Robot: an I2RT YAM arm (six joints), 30 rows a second.
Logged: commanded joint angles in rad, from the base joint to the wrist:
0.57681 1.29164 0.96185 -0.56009 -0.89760 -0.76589
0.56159 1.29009 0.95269 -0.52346 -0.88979 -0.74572
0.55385 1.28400 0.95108 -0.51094 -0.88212 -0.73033
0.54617 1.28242 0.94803 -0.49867 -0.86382 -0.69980
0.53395 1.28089 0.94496 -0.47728 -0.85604 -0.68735
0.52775 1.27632 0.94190 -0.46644 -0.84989 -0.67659
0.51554 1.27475 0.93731 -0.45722 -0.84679 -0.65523
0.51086 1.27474 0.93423 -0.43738 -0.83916 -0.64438
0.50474 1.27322 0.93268 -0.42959 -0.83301 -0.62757
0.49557 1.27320 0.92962 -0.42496 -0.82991 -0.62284
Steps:
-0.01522 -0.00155 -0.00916 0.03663 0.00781 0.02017
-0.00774 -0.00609 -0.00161 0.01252 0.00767 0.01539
-0.00768 -0.00158 -0.00305 0.01227 0.01830 0.03053
-0.01222 -0.00153 -0.00307 0.02139 0.00778 0.01245
-0.00620 -0.00457 -0.00306 0.01084 0.00615 0.01076
-0.01221 -0.00157 -0.00459 0.00922 0.00310 0.02136
-0.00468 -0.00001 -0.00308 0.01984 0.00763 0.01085
-0.00612 -0.00152 -0.00155 0.00779 0.00615 0.01681
-0.00917 -0.00002 -0.00306 0.00463 0.00310 0.00473

